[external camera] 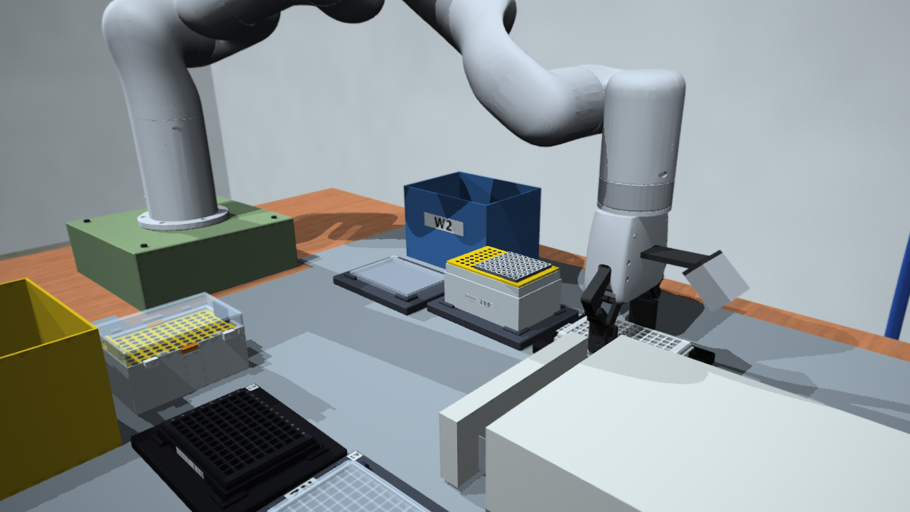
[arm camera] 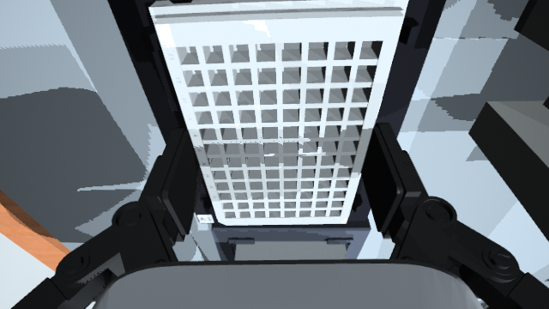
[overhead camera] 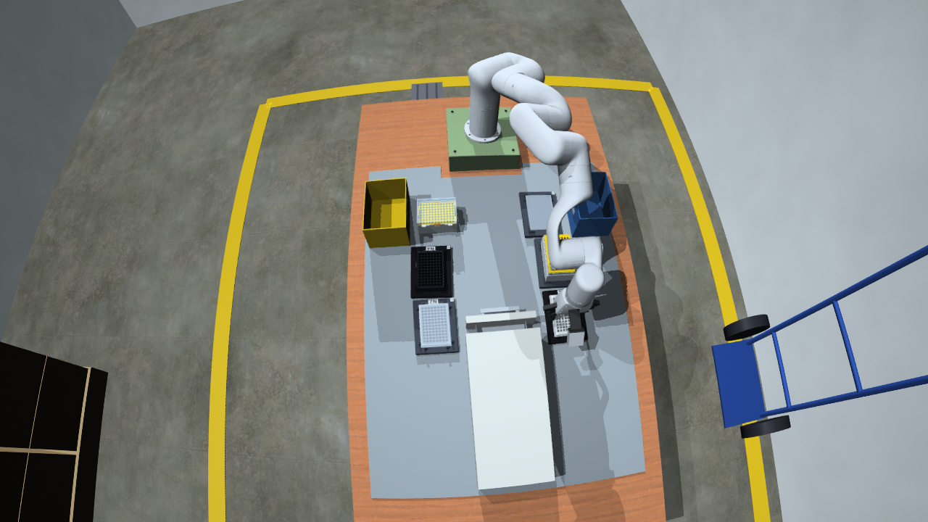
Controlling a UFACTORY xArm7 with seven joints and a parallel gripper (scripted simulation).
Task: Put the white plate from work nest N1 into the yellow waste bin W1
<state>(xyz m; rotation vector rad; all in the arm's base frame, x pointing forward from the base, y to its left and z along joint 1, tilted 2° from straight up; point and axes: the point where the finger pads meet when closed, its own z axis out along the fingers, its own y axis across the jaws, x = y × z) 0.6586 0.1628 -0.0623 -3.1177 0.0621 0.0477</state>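
Now: the white plate 1 cm below my hand. Round my hand: tip box: 18 cm behind, 2 cm above; black nest N1: 3 cm below; drawer: 20 cm to the right, 12 cm ahead, 1 cm below.
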